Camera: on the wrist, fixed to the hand. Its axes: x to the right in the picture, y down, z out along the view.
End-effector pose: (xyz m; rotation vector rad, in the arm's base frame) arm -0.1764 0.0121 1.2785 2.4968 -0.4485 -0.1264
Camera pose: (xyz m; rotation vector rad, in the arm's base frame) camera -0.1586 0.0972 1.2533 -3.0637 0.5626 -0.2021
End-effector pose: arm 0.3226 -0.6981 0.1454 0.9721 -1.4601 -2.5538
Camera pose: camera 0.3704 -0.6686 0.0744 -1.0322 2.1953 1.8786
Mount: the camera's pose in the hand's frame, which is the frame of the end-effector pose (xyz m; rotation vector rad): -0.0129 -0.0849 -0.0287 0.6513 0.1066 0.0456
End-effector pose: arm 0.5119 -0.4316 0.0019 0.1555 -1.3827 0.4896
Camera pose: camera 0.5720 -0.4992 -0.0012 0.6178 -1.0841 0.9624
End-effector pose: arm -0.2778 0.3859 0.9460 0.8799 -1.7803 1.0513
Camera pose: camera -0.1899 0.3802 0.9672 1.1388 -1.3798 1.7195
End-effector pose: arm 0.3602 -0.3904 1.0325 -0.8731 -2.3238 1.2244
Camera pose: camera 0.3566 -0.4183 1.1186 -0.7269 -1.6512 1.7522
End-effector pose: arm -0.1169 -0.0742 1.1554 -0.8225 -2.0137 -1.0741
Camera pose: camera -0.1683 -0.1403 1.1209 -0.4485 -2.0530 -0.3714
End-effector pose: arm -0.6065 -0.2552 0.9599 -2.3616 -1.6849 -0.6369
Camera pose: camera -0.6961 -0.2477 0.9710 -1.8571 -1.4907 -0.1563
